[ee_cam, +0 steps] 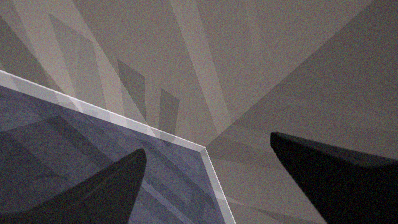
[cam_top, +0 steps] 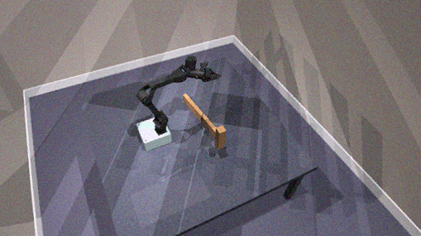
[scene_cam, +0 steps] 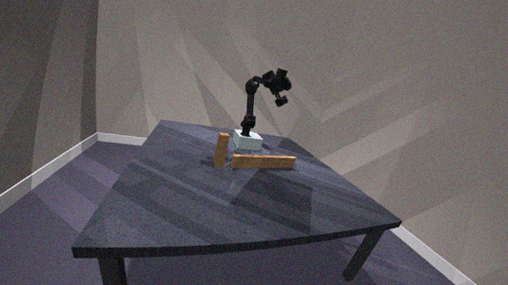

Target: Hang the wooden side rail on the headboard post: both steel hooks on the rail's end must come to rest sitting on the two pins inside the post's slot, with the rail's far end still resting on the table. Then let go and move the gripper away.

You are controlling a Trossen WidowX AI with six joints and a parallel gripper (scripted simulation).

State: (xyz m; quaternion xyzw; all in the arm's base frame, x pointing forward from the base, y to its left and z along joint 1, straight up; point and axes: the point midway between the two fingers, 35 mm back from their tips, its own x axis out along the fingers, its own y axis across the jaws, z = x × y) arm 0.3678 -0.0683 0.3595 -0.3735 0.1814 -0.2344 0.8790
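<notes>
The headboard post lies 370 mm below my gripper tip, 170 mm to the right of it and 90 mm behind it.
</notes>
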